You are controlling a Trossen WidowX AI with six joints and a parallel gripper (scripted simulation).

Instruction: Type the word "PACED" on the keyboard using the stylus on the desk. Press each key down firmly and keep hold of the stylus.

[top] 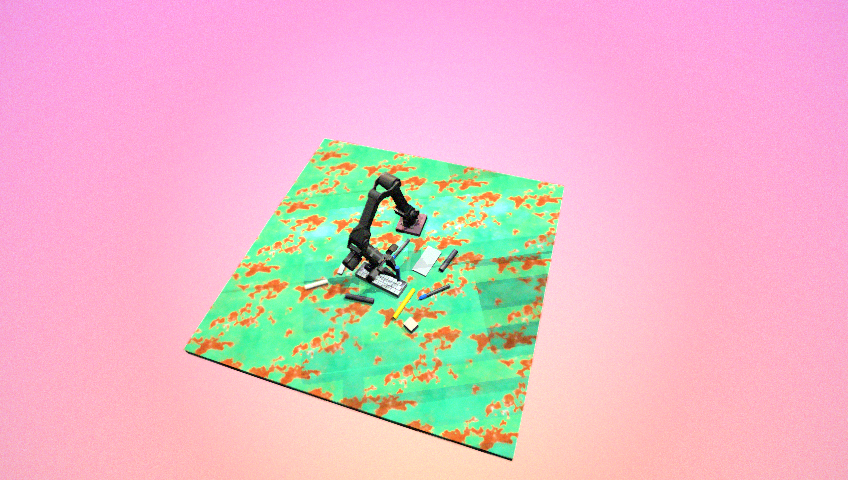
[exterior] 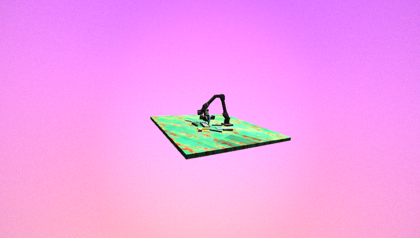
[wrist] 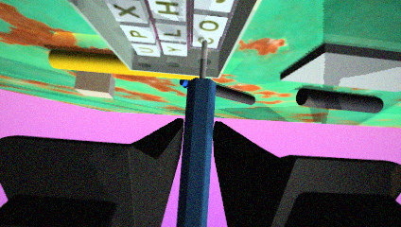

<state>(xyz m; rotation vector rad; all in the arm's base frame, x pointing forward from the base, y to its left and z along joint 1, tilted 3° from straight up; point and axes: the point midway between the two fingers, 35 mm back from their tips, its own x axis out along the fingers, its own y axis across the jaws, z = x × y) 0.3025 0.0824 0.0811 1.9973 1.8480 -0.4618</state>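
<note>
My gripper tip is 7 cm short of the yellow pencil, 6 cm to the right of it and 6 cm above it. Also, from my gripper tip: grey cube (15 cm ahead, 13 cm to the left, 5 cm below); blue stylus (1 cm below); pale stick (31 cm to the right, 15 cm ahead, 6 cm below).
</note>
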